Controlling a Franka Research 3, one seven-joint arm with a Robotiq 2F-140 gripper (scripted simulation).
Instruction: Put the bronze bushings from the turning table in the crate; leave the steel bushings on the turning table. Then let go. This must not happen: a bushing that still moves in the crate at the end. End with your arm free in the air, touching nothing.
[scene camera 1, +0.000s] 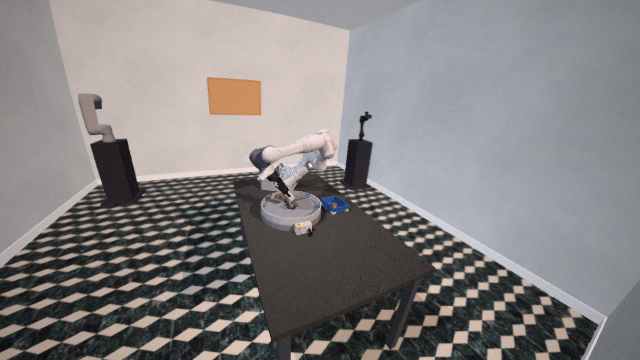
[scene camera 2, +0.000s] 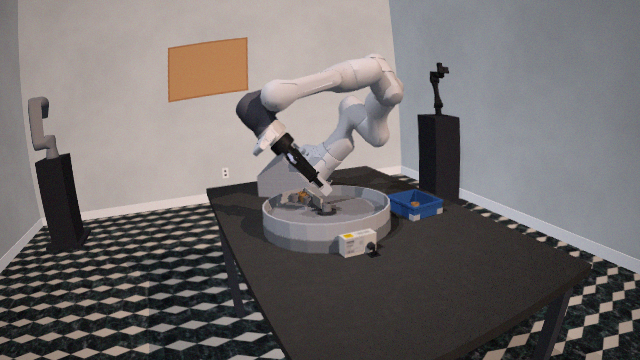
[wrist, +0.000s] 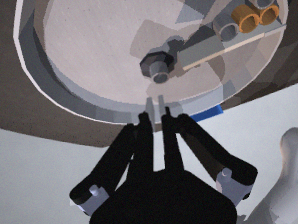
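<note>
My gripper (scene camera 2: 329, 192) is visible, and the wrist view (wrist: 156, 103) shows it as well. A round grey turning table (wrist: 104, 60) is also visible.
</note>
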